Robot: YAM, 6 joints.
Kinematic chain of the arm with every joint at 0, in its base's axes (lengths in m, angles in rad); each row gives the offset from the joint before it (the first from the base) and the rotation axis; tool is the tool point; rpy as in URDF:
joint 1: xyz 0 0 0.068 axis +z
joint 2: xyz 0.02 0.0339 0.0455 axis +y
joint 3: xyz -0.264 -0.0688 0 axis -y
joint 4: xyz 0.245 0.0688 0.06 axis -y
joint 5: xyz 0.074 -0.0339 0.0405 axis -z
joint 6: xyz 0.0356 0 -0.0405 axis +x
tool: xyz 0 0 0 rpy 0 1.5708 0
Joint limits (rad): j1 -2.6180..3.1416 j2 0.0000..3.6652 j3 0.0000..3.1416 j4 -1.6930..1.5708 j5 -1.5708..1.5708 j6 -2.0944..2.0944
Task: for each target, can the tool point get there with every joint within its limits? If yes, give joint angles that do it. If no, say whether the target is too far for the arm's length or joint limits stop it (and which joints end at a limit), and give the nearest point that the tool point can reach.
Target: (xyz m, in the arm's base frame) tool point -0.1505 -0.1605 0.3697
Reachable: yes | joints -2.1673 1.0457 0.9868 -0.1546 1.3034 1.3459
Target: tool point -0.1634 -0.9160 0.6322
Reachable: no: too far | nearest point -0.0990 -0.5550 0.4233 | short by 0.422 m
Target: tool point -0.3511 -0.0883 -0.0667
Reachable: no: joint limits stop it (at a limit: joint 1) | nearest point -0.3511 -0.0356 -0.0667 | short by 0.053 m
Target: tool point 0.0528 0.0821 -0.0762
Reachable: yes | joints 1.3591 2.8691 0.2684 0.9843 1.3082 1.3563
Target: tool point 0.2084 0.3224 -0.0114
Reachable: yes | joints 0.9543 2.6222 1.6634 -1.1649 -0.4768 -1.6733
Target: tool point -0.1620 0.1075 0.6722
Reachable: yes | joints 2.6503 1.4885 2.3109 -0.0192 0.5422 -1.7192
